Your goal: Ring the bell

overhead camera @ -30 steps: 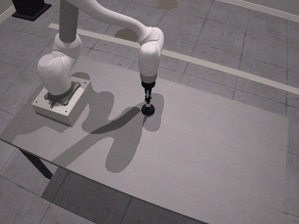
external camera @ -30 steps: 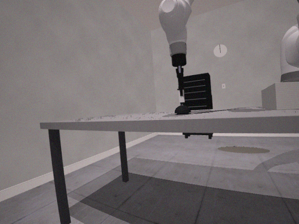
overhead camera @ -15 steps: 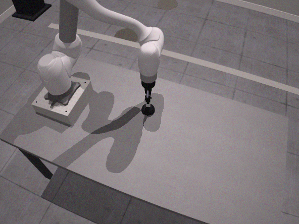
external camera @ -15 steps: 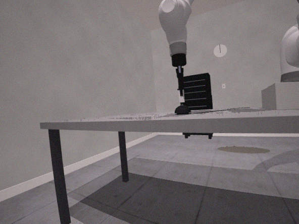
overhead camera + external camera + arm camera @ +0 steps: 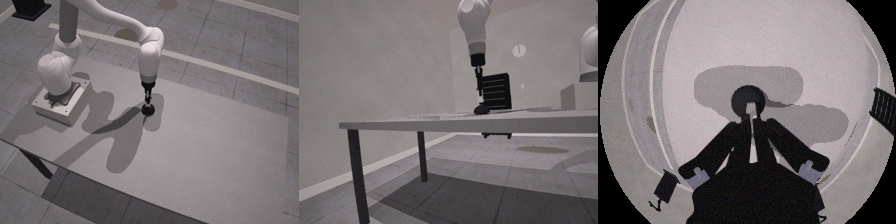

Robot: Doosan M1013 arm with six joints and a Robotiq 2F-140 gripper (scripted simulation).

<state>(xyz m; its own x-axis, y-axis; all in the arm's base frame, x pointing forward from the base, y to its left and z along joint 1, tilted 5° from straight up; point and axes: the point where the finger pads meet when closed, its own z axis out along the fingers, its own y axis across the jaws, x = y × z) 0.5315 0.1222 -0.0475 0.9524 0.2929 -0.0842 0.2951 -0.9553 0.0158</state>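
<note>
The black dome bell lies 1 cm to the left of my hand and 6 cm below it.
</note>
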